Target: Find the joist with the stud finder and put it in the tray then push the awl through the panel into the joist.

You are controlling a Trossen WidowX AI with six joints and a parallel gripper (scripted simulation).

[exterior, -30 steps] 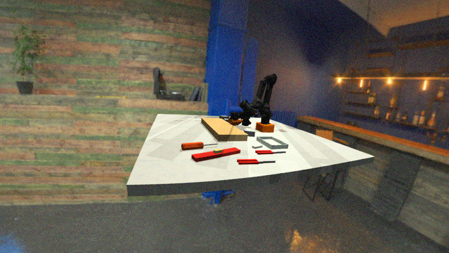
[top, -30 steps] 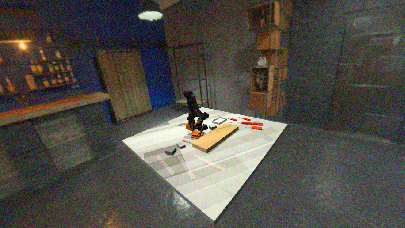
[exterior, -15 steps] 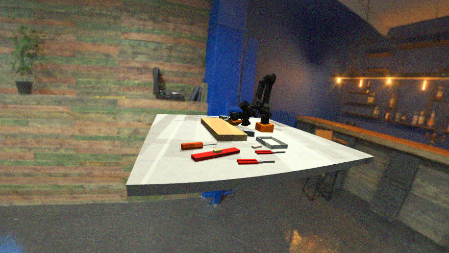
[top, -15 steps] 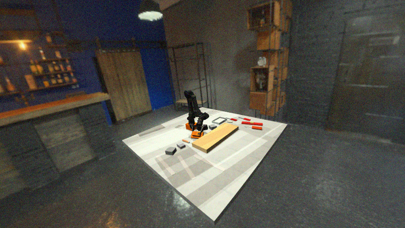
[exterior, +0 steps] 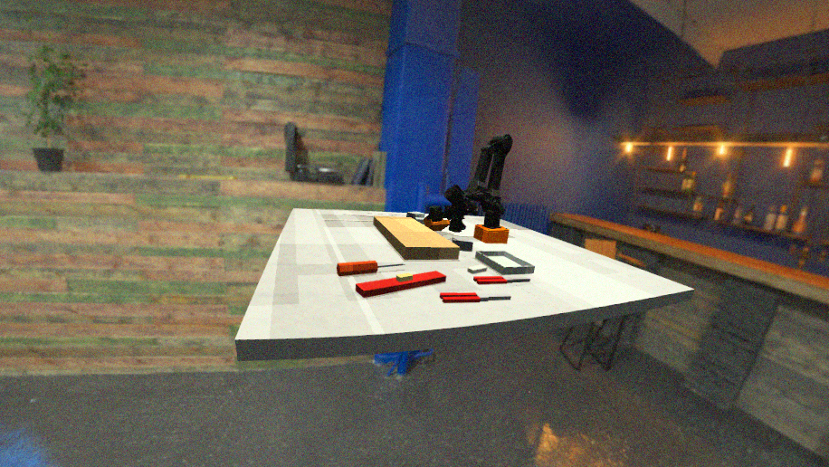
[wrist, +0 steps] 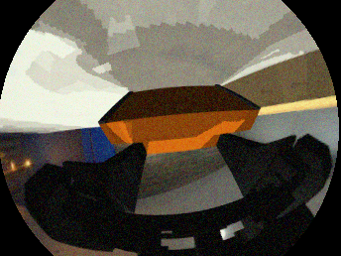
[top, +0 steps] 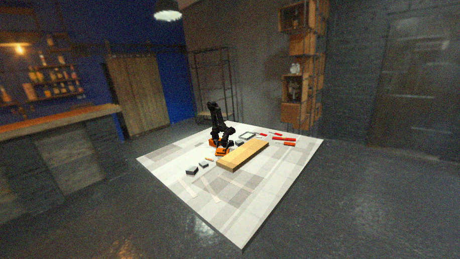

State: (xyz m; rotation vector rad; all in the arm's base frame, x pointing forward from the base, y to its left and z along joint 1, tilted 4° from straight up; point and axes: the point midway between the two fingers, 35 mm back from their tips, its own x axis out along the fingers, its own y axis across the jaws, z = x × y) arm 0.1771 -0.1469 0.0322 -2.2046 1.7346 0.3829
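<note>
Right now my gripper tip is 10 mm short of the orange stud finder and 10 mm above it. Round my gripper tip: grey tray (30 mm ahead, 470 mm to the left, 50 mm below); then awl (40 mm behind, 100 mm to the right, 60 mm below); then red level (420 mm ahead, 520 mm to the left, 50 mm below).
</note>
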